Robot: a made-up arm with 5 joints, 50 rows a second.
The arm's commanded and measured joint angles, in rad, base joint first. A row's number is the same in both.
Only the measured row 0 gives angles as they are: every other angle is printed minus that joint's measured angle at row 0.
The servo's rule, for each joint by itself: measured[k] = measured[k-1] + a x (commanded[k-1-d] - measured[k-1]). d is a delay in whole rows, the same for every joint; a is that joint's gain. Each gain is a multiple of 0.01, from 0.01 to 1. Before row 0 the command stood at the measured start. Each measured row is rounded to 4 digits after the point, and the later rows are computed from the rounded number. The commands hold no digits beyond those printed.
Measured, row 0:
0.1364 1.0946 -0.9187 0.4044 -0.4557
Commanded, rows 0 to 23:
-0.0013 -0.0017 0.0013 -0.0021 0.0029
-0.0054 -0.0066 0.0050 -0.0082 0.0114
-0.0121 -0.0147 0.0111 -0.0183 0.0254
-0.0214 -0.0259 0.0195 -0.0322 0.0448
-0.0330 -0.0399 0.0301 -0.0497 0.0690
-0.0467 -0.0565 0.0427 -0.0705 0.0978
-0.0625 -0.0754 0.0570 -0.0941 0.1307
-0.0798 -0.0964 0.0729 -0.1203 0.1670
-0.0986 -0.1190 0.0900 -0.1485 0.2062
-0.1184 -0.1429 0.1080 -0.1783 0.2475
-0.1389 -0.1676 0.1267 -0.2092 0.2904
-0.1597 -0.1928 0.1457 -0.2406 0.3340
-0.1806 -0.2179 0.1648 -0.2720 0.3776
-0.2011 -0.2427 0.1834 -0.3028 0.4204
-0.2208 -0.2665 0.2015 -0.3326 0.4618
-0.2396 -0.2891 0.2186 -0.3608 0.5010
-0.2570 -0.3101 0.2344 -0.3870 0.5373
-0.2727 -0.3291 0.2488 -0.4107 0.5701
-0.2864 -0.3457 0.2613 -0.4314 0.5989
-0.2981 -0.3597 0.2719 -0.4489 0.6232
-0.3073 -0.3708 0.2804 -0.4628 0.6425
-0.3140 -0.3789 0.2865 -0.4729 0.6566
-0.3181 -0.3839 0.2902 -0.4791 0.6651
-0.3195 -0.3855 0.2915 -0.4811 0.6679
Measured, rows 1 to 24:
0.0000 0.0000 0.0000 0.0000 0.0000
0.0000 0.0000 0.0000 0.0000 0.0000
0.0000 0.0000 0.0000 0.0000 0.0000
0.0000 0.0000 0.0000 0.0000 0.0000
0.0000 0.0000 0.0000 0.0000 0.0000
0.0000 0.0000 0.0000 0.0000 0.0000
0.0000 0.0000 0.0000 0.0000 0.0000
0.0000 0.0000 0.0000 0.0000 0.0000
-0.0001 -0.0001 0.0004 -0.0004 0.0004
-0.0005 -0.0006 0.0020 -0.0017 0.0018
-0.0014 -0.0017 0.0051 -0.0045 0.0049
-0.0030 -0.0036 0.0100 -0.0092 0.0101
-0.0054 -0.0065 0.0168 -0.0161 0.0178
-0.0087 -0.0105 0.0256 -0.0253 0.0282
-0.0130 -0.0157 0.0363 -0.0370 0.0415
-0.0183 -0.0222 0.0487 -0.0512 0.0578
-0.0247 -0.0299 0.0627 -0.0677 0.0771
-0.0322 -0.0389 0.0781 -0.0865 0.0993
-0.0407 -0.0492 0.0946 -0.1074 0.1241
-0.0502 -0.0607 0.1120 -0.1300 0.1514
-0.0606 -0.0733 0.1300 -0.1541 0.1808
-0.0718 -0.0869 0.1482 -0.1794 0.2119
-0.0837 -0.1013 0.1663 -0.2054 0.2444
-0.0962 -0.1163 0.1841 -0.2318 0.2778
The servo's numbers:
d 8
a 0.08 0.08 0.34 0.17 0.13

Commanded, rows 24 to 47:
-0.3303 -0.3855 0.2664 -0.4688 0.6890
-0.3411 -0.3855 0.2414 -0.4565 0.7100
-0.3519 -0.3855 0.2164 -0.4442 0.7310
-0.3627 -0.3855 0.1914 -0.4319 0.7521
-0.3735 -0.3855 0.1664 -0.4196 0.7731
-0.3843 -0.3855 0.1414 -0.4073 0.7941
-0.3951 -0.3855 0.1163 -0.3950 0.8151
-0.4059 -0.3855 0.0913 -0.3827 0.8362
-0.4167 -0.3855 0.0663 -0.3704 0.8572
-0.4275 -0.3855 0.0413 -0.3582 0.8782
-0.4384 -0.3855 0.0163 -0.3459 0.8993
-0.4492 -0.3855 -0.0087 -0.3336 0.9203
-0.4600 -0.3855 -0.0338 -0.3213 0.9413
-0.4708 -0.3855 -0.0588 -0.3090 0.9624
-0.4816 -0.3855 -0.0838 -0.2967 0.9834
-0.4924 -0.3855 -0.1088 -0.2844 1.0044
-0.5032 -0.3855 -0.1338 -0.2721 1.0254
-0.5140 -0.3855 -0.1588 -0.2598 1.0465
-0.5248 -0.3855 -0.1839 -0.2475 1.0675
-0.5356 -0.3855 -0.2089 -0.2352 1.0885
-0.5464 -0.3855 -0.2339 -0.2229 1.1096
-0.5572 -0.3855 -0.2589 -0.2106 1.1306
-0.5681 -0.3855 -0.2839 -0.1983 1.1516
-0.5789 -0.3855 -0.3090 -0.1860 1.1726
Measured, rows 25 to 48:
-0.1091 -0.1318 0.2012 -0.2582 0.3115
-0.1222 -0.1476 0.2174 -0.2841 0.3451
-0.1353 -0.1634 0.2323 -0.3091 0.3781
-0.1483 -0.1791 0.2458 -0.3329 0.4100
-0.1610 -0.1944 0.2576 -0.3550 0.4402
-0.1732 -0.2092 0.2674 -0.3750 0.4683
-0.1848 -0.2232 0.2752 -0.3927 0.4939
-0.1956 -0.2362 0.2807 -0.4077 0.5165
-0.2064 -0.2481 0.2758 -0.4181 0.5389
-0.2172 -0.2591 0.2641 -0.4246 0.5611
-0.2280 -0.2692 0.2479 -0.4279 0.5832
-0.2388 -0.2785 0.2287 -0.4286 0.6052
-0.2496 -0.2871 0.2075 -0.4271 0.6270
-0.2604 -0.2950 0.1850 -0.4237 0.6487
-0.2712 -0.3022 0.1616 -0.4188 0.6703
-0.2820 -0.3089 0.1377 -0.4127 0.6919
-0.2928 -0.3150 0.1134 -0.4055 0.7134
-0.3036 -0.3206 0.0889 -0.3975 0.7348
-0.3144 -0.3258 0.0642 -0.3887 0.7562
-0.3252 -0.3306 0.0394 -0.3793 0.7775
-0.3360 -0.3350 0.0145 -0.3694 0.7988
-0.3468 -0.3390 -0.0104 -0.3591 0.8201
-0.3576 -0.3427 -0.0354 -0.3485 0.8413
-0.3684 -0.3461 -0.0604 -0.3376 0.8625

